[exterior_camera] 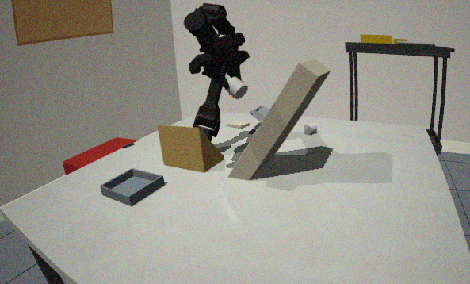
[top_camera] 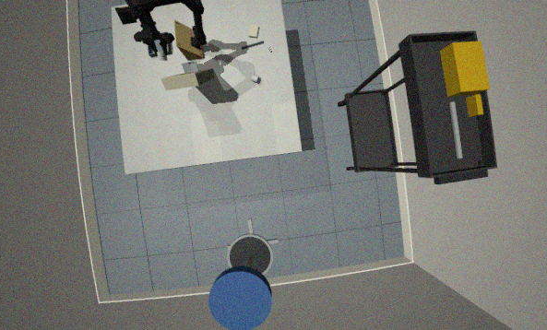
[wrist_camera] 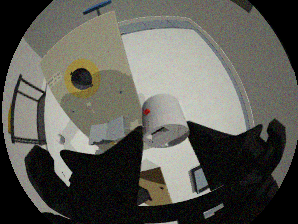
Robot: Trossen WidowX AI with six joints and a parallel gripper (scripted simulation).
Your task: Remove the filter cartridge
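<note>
Right now the grey tray is 29 cm behind my gripper tip, 18 cm to the right of it and 27 cm below it. Round my gripper tip: flat beige tile: 32 cm behind, 52 cm to the left, 27 cm below; white filter cartridge: right at my gripper tip; beige service panel: 8 cm ahead, 11 cm to the left, 10 cm below.
</note>
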